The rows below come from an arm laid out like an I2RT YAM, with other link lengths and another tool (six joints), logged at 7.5 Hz.
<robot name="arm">
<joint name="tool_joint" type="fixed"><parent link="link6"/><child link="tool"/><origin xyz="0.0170 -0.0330 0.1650" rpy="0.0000 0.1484 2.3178"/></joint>
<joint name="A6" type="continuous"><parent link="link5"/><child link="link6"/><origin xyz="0.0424 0.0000 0.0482" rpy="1.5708 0.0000 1.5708"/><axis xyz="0 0 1"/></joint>
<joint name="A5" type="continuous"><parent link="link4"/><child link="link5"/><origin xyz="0.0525 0.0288 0.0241" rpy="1.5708 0.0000 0.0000"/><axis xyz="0 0 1"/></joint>
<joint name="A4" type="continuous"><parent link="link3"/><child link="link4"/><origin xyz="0.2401 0.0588 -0.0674" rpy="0.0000 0.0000 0.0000"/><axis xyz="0 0 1"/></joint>
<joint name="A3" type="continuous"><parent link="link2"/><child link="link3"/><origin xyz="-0.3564 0.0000 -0.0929" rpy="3.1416 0.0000 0.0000"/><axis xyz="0 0 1"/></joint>
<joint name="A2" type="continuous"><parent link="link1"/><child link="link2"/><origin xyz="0.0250 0.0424 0.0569" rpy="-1.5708 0.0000 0.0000"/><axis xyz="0 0 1"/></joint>
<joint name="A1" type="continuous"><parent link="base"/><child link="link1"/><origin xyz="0.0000 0.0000 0.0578" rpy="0.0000 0.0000 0.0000"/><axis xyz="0 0 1"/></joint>
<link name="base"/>
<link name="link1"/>
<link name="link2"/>
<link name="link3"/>
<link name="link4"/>
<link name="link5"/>
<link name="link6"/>
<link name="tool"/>
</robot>
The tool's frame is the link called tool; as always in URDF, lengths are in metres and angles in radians. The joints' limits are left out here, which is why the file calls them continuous.
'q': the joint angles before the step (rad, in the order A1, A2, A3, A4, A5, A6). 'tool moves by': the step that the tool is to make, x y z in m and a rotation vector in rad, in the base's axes. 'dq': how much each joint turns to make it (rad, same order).
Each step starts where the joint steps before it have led.
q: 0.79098 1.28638 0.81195 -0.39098 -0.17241 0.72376
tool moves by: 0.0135 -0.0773 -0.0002 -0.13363 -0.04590 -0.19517
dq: -0.10984 -0.08933 -0.01875 -0.12771 0.15464 -0.01461
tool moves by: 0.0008 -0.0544 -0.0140 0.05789 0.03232 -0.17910
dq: -0.22419 -0.07195 -0.08394 0.01619 -0.07986 0.00421
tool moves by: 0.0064 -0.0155 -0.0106 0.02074 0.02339 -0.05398
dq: -0.10432 0.01928 -0.02683 0.02987 -0.05284 -0.02343
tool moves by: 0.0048 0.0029 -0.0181 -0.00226 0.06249 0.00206
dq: -0.01608 0.07229 -0.00818 0.02021 -0.02593 -0.00414
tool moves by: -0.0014 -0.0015 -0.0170 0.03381 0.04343 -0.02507
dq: -0.03723 0.03285 -0.04046 0.04546 -0.04513 0.01435
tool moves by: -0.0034 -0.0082 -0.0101 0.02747 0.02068 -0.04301
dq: -0.04826 0.00210 -0.03835 0.03092 -0.03015 0.01243
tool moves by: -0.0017 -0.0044 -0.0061 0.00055 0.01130 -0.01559
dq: -0.01731 0.00616 -0.01808 0.01345 -0.00367 0.00017
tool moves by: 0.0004 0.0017 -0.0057 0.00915 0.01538 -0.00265
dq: -0.00202 0.01987 -0.00925 0.01806 -0.01048 0.00699
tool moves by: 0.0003 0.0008 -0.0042 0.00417 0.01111 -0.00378
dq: -0.00012 0.01453 -0.00646 0.01291 -0.00397 0.00667
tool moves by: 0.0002 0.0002 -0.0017 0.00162 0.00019 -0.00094
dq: -0.00019 0.00382 -0.00599 0.01040 -0.00105 0.00150
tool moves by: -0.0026 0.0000 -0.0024 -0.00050 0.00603 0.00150
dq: 0.00176 -0.00069 -0.00821 0.00172 -0.00066 0.00069
